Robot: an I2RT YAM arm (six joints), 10 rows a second.
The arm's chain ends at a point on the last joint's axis. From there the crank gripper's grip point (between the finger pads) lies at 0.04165 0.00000 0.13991 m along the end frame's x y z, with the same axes.
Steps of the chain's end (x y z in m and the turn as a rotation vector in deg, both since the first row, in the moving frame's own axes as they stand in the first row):
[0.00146 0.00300 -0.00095 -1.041 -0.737 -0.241]
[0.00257 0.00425 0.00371 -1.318 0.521 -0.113]
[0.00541 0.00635 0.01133 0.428 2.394 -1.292]
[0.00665 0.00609 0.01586 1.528 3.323 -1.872]
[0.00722 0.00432 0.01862 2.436 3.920 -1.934]
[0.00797 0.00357 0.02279 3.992 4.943 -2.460]
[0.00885 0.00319 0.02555 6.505 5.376 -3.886]
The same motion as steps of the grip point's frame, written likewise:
[-0.00034 0.00538 -0.00045 -1.041 -0.737 -0.241]
[0.00384 0.00738 0.00329 -1.318 0.521 -0.113]
[0.01119 0.00431 0.00946 0.428 2.394 -1.292]
[0.01460 0.00090 0.01314 1.528 3.323 -1.872]
[0.01656 -0.00313 0.01529 2.436 3.920 -1.934]
[0.01961 -0.00807 0.01828 3.992 4.943 -2.460]
[0.02110 -0.01566 0.01998 6.505 5.376 -3.886]

